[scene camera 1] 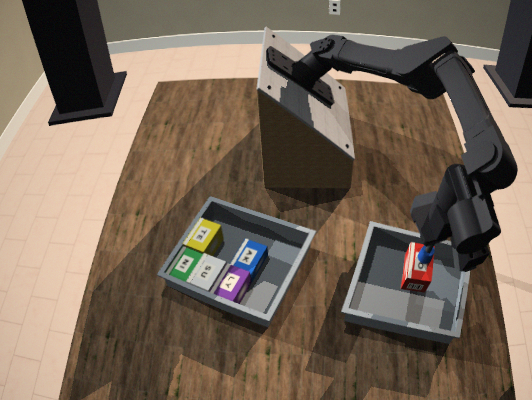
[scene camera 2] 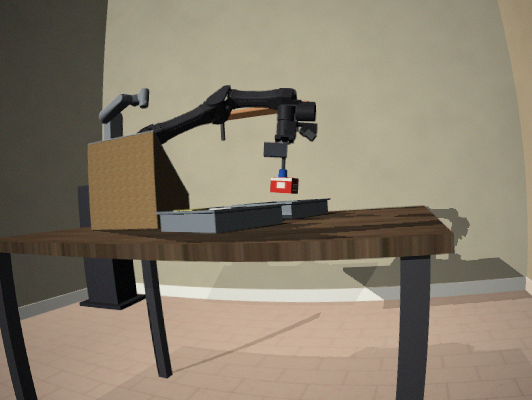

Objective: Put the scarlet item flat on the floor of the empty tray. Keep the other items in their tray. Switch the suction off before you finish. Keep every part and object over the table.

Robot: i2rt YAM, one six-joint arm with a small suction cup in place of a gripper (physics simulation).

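Places are measured from the arm's base along level axes (x back, y right, z up), in millimetres.
Pixels of known places: hand at its tool point: (scene camera 1: 423,259) (scene camera 2: 282,180); arm's base at its link origin: (scene camera 1: 299,77) (scene camera 2: 130,163).
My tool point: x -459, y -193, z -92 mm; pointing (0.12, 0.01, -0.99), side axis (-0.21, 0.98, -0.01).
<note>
For each thing: its middle in the pictures, then the offset to it from my tool point. Level surfaces: height alone.
- red box at the middle of its body: (scene camera 1: 417,267) (scene camera 2: 284,185) dx -7, dy +9, dz -16 mm
- right tray at the middle of its body: (scene camera 1: 411,284) (scene camera 2: 283,209) dx +4, dy +3, dz -93 mm
- wooden table at its surface level: dz -118 mm
The scarlet item, a red box (scene camera 1: 416,274) (scene camera 2: 281,188) with a white label, hangs level from my blue suction cup (scene camera 1: 425,254) (scene camera 2: 283,173), which is on its top face. In scene camera 2 the box is in the air, clearly above the tray rims. In scene camera 1 it appears over the inside of the right tray (scene camera 1: 365,318) (scene camera 2: 320,207), a grey tray with no item seen on its floor. The left tray (scene camera 1: 217,311) (scene camera 2: 189,223) holds yellow (scene camera 1: 205,235), green (scene camera 1: 184,265), white (scene camera 1: 208,272), blue (scene camera 1: 254,256) and purple (scene camera 1: 234,283) boxes.
The arm's wedge-shaped base block (scene camera 1: 306,160) (scene camera 2: 122,185) stands on the wooden table (scene camera 1: 280,370) (scene camera 2: 370,235) behind the trays. The tray walls stand up around their floors. The table's right edge runs to the right of the right tray.
</note>
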